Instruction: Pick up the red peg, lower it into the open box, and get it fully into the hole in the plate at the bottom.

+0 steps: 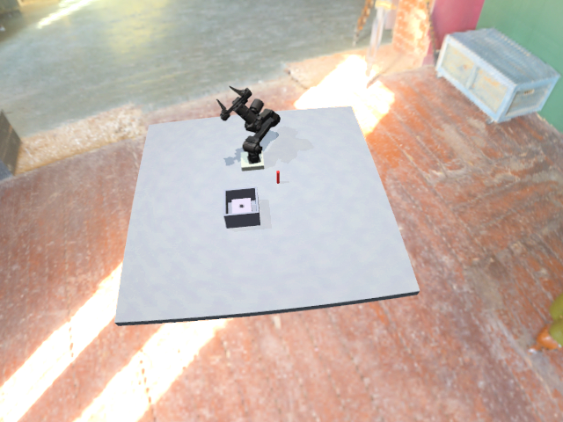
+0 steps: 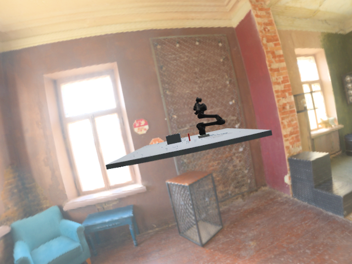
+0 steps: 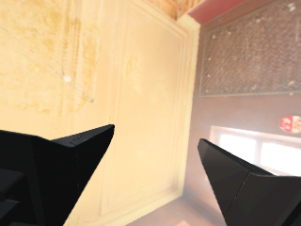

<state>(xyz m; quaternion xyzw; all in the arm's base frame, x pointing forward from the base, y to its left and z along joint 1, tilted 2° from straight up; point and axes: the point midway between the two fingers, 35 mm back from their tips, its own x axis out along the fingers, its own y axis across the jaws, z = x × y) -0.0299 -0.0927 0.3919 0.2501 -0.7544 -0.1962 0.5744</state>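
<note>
Now: gripper tip 410 mm above the red peg, 220 mm short of it and 190 mm to the right of it. The rest, counted from my gripper tip: dark box (420 mm below, 370 mm ahead, 20 mm to the right); then pale plate (400 mm below, 370 mm ahead, 20 mm to the right).
</note>
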